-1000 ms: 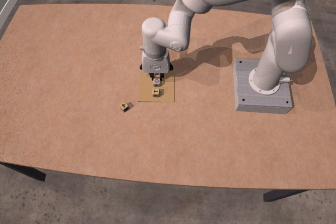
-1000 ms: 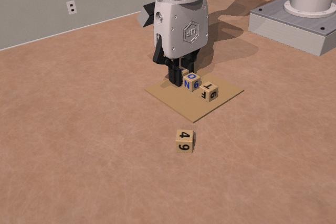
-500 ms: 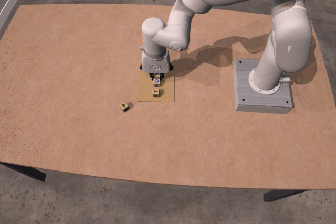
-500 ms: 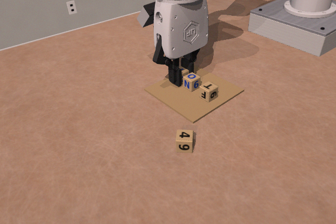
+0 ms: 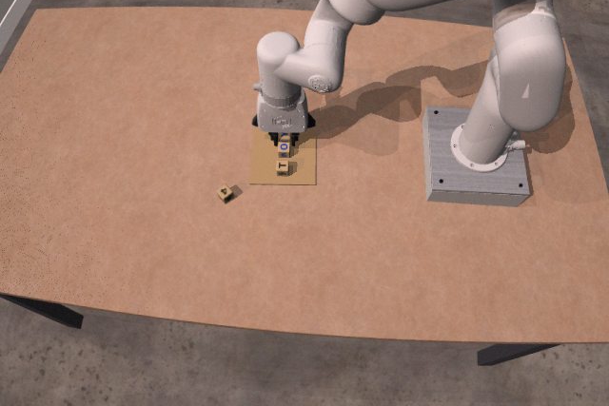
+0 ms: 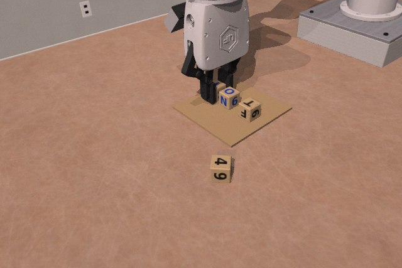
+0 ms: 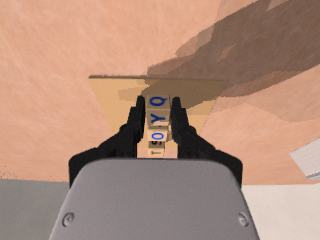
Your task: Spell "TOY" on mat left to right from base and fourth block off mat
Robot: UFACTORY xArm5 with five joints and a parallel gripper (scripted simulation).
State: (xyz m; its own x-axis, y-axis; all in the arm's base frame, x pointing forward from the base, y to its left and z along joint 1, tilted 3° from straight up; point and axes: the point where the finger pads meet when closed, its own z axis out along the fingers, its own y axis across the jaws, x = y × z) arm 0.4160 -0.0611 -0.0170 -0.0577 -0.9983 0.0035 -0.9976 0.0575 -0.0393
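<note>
Now: the O block 3 cm to the left of my hand and 1 cm below it. The rest, counted from my hand: tan mat: 4 cm to the left, 2 cm below; T block: 8 cm to the left, 1 cm below.
</note>
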